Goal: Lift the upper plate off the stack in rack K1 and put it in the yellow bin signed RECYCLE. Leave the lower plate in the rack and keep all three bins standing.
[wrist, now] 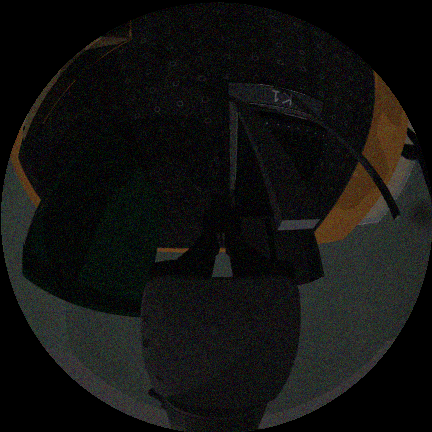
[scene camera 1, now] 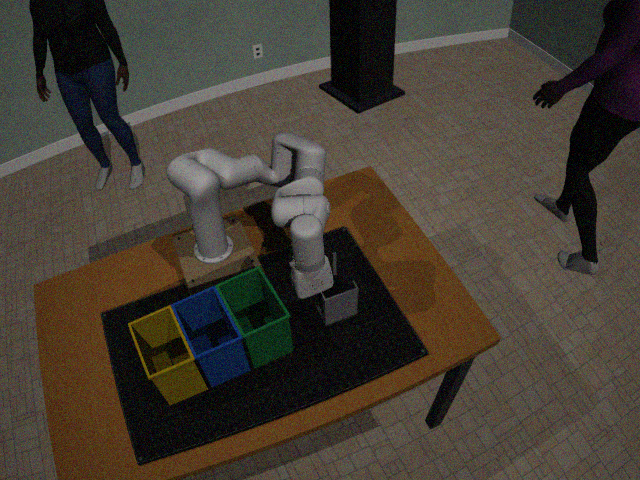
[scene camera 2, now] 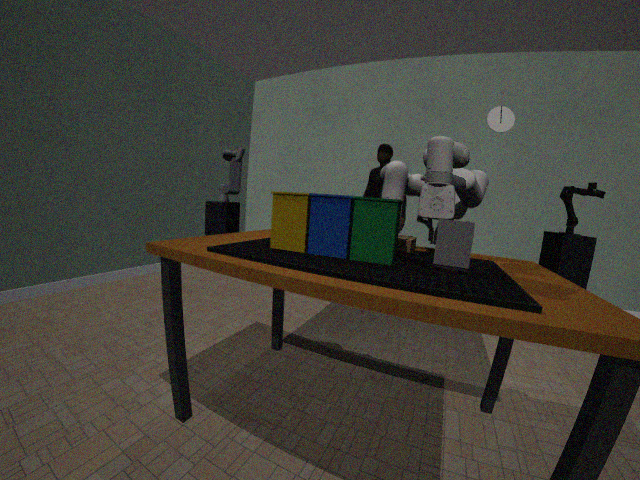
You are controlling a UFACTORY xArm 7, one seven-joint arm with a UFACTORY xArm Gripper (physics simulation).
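Pixels of known places: gripper, fingertip midpoint: (wrist: 221,204) (scene camera 1: 314,302) (scene camera 2: 432,243); arm's base, origin of the base link: (scene camera 1: 213,249).
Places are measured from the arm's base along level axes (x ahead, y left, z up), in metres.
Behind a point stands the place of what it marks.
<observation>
Rack K1 (scene camera 1: 341,305) @(x 0.425, y 0.169, z 0.045 m) (scene camera 2: 454,245) @(x 0.426, y 0.172, z 0.031 m) (wrist: 252,93) @(x 0.277, y 0.178, z -0.026 m) is a grey upright holder on the black mat; its K1 label shows in the wrist view. A thin dark post (scene camera 1: 334,263) @(x 0.305, y 0.236, z 0.054 m) (wrist: 375,177) rises at the rack. The inside of the rack is very dark, and I cannot tell the two plates apart. The yellow bin (scene camera 1: 180,382) @(x 0.383, y -0.307, z 0.052 m) (scene camera 2: 289,222) @(x 0.383, y -0.305, z 0.045 m) stands upright at the far end of the bin row; its sign is not readable. My gripper (scene camera 2: 433,239) @(x 0.361, y 0.126, z 0.021 m) (wrist: 221,204) @(x 0.361, y 0.126, z 0.021 m) is shut with nothing between the fingers, beside the rack on the green bin's side. In scene camera 1 its body hides the fingertips.
The blue bin (scene camera 1: 224,364) @(x 0.398, y -0.181, z 0.047 m) (scene camera 2: 329,225) @(x 0.398, y -0.176, z 0.048 m) and green bin (scene camera 1: 271,341) @(x 0.414, y -0.045, z 0.055 m) (scene camera 2: 373,229) @(x 0.413, y -0.049, z 0.050 m) stand upright beside the yellow one, the green nearest the rack. The black mat (scene camera 1: 336,366) @(x 0.530, y 0.074, z -0.043 m) (scene camera 2: 465,289) @(x 0.584, y 0.166, z -0.043 m) lies on the wooden table (scene camera 1: 72,330) @(x -0.040, y -0.544, z -0.055 m). The arm's wooden base (scene camera 1: 206,271) @(x 0.068, y -0.062, z 0.004 m) is behind the bins.
</observation>
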